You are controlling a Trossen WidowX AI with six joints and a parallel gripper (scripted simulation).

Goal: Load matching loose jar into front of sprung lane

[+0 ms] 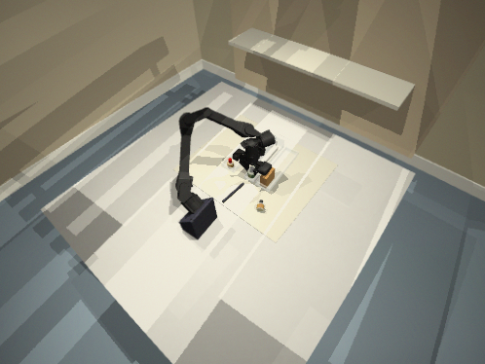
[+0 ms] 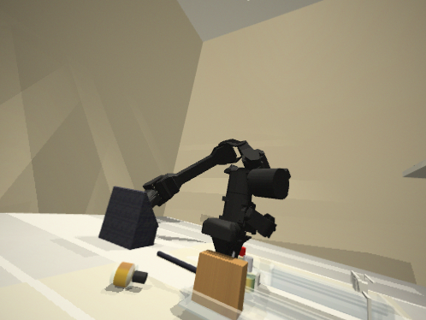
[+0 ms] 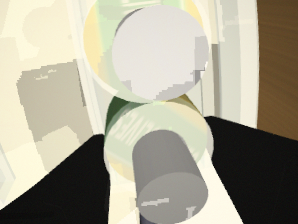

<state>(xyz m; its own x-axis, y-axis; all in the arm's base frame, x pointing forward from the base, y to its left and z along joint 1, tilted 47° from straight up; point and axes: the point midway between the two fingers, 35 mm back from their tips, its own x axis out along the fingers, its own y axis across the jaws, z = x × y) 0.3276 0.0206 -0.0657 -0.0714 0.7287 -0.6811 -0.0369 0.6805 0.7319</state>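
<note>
The brown block is 2 cm ahead of my gripper tip, 8 cm to the right of it and 1 cm above it. Round my gripper tip: black rod: 13 cm behind, 1 cm to the left, 2 cm below.
</note>
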